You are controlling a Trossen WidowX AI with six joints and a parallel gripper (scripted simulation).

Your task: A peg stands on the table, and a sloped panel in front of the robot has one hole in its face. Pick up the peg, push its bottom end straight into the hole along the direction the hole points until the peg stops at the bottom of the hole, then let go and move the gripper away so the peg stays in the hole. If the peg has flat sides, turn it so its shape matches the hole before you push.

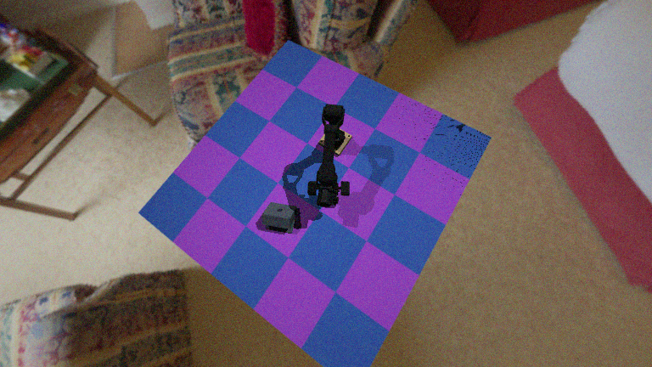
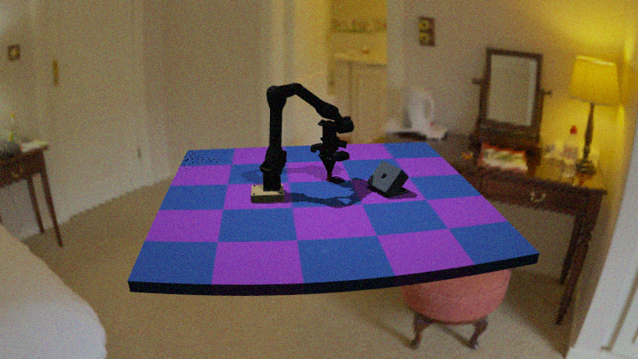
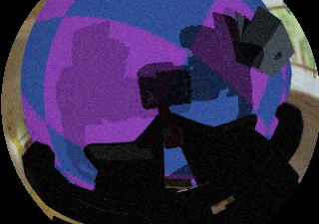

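Right now the dark grey panel is 220 mm ahead of my gripper tip, 130 mm to the right of it and 10 mm above it. From my gripper tip the other things lie so: red peg 20 mm above.
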